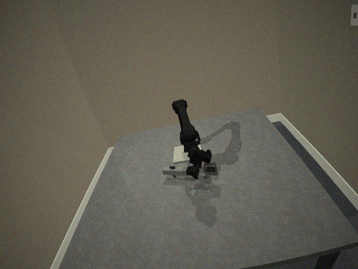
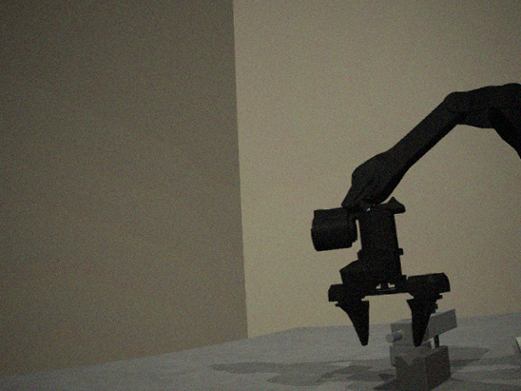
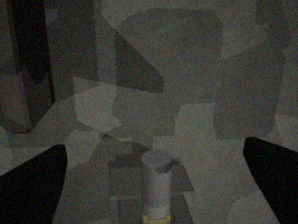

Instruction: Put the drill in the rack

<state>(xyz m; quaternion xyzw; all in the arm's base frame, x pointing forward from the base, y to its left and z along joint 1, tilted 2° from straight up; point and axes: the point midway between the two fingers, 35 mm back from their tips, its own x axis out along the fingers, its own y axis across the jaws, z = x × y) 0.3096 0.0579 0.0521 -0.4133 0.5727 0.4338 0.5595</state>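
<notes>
Now: the drill 20 mm behind my gripper tip, 60 mm to the right of it and 10 mm above it. From my gripper tip the other things lie so: grey fixture 40 mm behind, 110 mm to the right, 10 mm above; small dark key 40 mm behind, 150 mm to the right, 20 mm above; dark rack 60 mm behind, 70 mm to the left, 20 mm below.
</notes>
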